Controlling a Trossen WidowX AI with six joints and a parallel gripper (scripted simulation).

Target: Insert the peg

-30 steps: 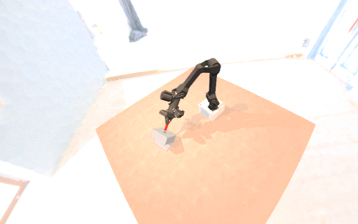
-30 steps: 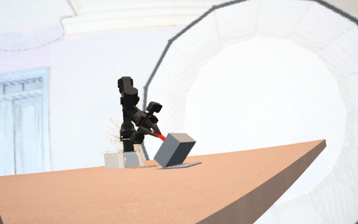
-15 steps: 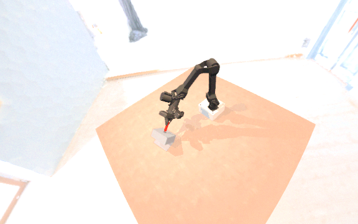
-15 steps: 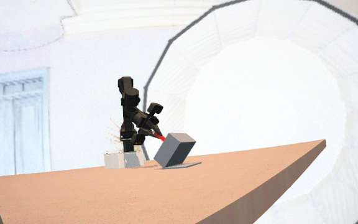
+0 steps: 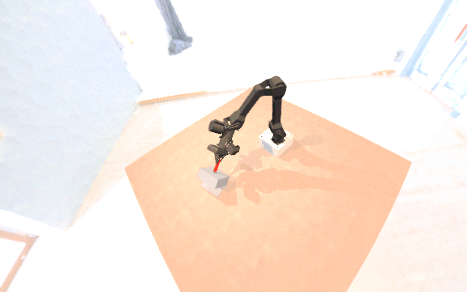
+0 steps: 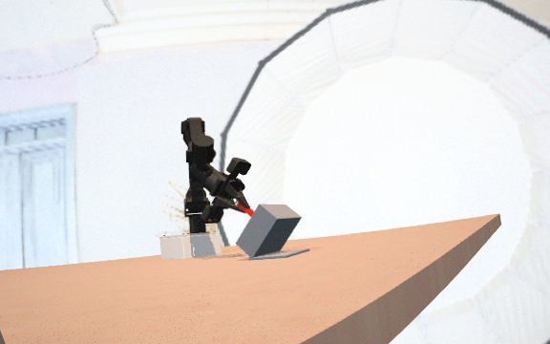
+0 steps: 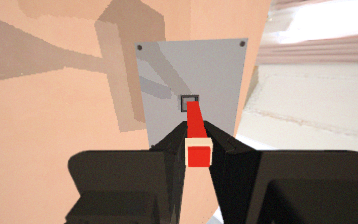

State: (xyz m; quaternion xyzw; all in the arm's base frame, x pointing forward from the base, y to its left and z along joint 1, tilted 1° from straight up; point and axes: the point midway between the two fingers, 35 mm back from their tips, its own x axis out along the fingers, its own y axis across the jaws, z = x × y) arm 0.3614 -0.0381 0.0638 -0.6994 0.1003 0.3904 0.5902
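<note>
The grey sloped panel is 5 cm below my gripper tip, 5 cm ahead of it and 3 cm to the left of it. Also, from my gripper tip: thin grey foot plate 11 cm below, 7 cm ahead, 3 cm to the left; peg 1 cm behind, 1 cm above.
</note>
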